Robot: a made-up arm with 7 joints. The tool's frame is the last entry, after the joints. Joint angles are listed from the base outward. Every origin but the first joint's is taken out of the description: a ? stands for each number. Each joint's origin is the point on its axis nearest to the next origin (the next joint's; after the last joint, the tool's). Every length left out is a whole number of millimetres.
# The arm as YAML. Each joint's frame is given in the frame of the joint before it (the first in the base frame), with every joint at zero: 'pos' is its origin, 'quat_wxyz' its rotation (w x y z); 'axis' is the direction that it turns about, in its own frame. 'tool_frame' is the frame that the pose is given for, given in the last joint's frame.
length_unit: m
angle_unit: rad
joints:
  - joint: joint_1
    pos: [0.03, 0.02, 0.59]
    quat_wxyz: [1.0, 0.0, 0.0, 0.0]
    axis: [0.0, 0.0, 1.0]
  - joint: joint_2
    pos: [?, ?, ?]
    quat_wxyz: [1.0, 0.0, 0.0, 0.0]
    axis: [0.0, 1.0, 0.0]
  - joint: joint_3
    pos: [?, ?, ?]
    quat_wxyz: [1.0, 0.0, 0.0, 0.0]
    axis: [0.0, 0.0, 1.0]
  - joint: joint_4
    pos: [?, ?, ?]
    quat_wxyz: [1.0, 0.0, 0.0, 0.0]
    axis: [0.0, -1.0, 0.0]
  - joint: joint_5
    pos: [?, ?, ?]
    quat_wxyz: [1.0, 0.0, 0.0, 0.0]
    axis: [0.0, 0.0, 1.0]
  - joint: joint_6
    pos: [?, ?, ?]
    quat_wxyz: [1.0, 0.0, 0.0, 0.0]
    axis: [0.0, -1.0, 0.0]
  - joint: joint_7
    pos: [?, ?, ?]
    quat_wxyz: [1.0, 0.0, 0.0, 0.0]
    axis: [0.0, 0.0, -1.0]
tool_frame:
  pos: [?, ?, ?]
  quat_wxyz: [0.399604, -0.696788, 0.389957, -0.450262]
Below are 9 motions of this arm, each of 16 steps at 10 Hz.
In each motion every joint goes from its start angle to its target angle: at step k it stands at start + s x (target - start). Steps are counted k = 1, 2, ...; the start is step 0. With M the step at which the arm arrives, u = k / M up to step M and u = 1 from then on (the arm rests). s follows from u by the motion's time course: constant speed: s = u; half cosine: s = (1 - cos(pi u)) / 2; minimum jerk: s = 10 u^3 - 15 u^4 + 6 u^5.
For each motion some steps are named. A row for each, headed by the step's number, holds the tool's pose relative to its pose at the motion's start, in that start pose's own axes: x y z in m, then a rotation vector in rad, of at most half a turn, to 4 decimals.
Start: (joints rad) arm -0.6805 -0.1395 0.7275 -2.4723 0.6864 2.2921 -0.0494
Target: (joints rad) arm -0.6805 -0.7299 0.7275 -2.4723 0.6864 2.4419 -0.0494
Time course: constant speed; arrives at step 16
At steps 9, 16:
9: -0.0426 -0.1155 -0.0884 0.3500 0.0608 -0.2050
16: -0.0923 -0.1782 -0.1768 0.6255 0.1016 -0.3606

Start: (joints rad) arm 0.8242 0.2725 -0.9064 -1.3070 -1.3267 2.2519 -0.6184
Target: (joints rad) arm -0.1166 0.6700 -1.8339 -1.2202 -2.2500 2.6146 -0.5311
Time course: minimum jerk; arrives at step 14
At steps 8, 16:
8: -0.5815 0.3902 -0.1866 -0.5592 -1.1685 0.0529
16: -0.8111 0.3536 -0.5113 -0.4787 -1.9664 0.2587

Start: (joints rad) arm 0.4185 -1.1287 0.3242 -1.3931 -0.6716 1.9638 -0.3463
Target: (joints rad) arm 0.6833 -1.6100 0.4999 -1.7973 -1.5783 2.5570 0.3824
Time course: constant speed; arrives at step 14
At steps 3, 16:
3: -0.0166 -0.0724 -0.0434 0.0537 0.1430 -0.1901
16: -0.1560 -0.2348 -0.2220 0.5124 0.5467 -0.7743

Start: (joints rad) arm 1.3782 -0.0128 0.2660 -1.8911 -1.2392 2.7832 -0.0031
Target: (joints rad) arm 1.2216 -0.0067 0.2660 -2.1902 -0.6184 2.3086 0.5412
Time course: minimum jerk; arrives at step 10
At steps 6, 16:
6: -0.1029 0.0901 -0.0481 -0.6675 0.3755 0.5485
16: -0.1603 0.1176 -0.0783 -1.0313 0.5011 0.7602

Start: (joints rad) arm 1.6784 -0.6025 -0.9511 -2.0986 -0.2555 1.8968 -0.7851
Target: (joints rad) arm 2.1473 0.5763 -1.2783 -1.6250 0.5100 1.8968 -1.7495
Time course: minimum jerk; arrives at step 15
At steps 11, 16:
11: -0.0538 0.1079 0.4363 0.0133 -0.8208 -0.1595
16: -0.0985 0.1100 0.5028 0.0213 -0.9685 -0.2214

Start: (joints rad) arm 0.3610 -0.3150 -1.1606 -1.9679 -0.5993 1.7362 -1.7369
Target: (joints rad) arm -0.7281 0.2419 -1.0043 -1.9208 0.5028 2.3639 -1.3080
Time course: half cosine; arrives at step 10
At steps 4, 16:
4: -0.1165 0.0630 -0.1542 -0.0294 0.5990 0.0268
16: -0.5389 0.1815 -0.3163 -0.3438 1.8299 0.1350

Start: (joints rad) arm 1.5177 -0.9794 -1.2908 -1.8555 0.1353 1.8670 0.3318
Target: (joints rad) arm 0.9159 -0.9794 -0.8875 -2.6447 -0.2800 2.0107 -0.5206
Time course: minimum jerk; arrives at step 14
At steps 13, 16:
13: -0.0754 0.2587 -0.1122 -0.1247 -0.8795 -0.7815
16: -0.0755 0.2598 -0.1125 -0.1263 -0.8826 -0.7835

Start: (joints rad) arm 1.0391 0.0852 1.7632 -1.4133 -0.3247 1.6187 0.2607
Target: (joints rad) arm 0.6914 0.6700 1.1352 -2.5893 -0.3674 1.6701 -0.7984
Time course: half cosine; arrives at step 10
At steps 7, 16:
7: 0.0512 0.7703 -0.0661 -0.3656 -0.8310 0.7909
16: -0.0622 0.8637 -0.1572 -0.2110 -1.0260 1.1381

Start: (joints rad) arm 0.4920 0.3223 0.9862 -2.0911 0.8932 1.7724 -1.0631
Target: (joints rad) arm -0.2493 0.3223 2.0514 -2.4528 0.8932 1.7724 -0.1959
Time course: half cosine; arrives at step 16
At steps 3, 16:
3: -0.0193 0.0145 0.0055 -0.0315 0.0442 0.0457
16: -0.2550 0.1462 0.0304 -0.5612 0.5295 0.2911

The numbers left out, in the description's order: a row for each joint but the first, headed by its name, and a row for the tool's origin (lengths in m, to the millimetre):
joint_2: 0.02 0.0 0.0
joint_3: -0.02 0.0 0.37
joint_4: 0.1 0.06 0.0
joint_5: -0.11 0.0 0.48
joint_6: -0.02 0.06 0.0
joint_7: 0.15 0.0 0.0
tool: -0.03 -0.03 0.0

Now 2 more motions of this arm.
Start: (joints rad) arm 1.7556 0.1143 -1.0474 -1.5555 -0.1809 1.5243 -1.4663
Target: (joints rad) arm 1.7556 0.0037 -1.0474 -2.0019 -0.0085 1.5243 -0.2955
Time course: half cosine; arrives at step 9
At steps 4, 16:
4: -0.0431 0.0880 0.0221 -0.0433 0.3931 0.2912
16: -0.1218 0.1862 0.0796 -0.2417 0.8723 0.7667

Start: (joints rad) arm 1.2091 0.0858 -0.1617 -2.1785 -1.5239 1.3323 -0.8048
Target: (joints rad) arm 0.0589 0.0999 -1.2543 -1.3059 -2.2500 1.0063 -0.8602
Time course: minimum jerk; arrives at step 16
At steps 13, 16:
13: -1.1541 0.6386 -0.0807 -0.8667 -1.1914 1.9115
16: -1.2085 0.5947 -0.1148 -0.9246 -1.3245 1.9574

